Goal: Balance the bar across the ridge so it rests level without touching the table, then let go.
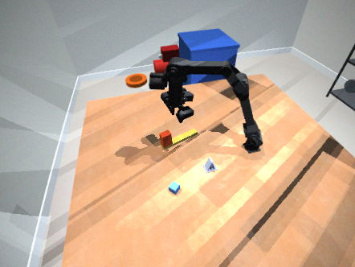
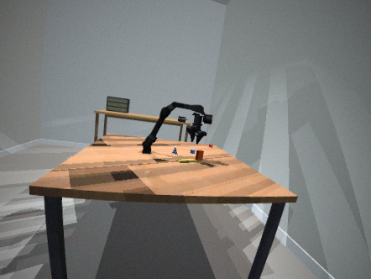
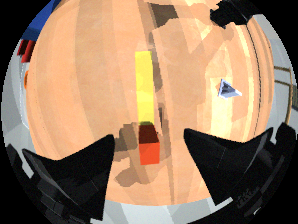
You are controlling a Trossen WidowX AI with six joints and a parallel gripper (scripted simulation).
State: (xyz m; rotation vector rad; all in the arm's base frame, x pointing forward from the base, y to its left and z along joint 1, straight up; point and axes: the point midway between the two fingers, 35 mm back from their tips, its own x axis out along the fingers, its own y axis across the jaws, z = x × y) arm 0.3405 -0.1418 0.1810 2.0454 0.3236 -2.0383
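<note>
My gripper tip is 20 cm to the right of the dark ridge, 12 cm above it and 10 cm past it. The rest, counted from my gripper tip: small red piece: 64 cm to the left, 40 cm ahead, 13 cm below; small blue cube: 27 cm to the left, 13 cm below, 8 cm ahead.
</note>
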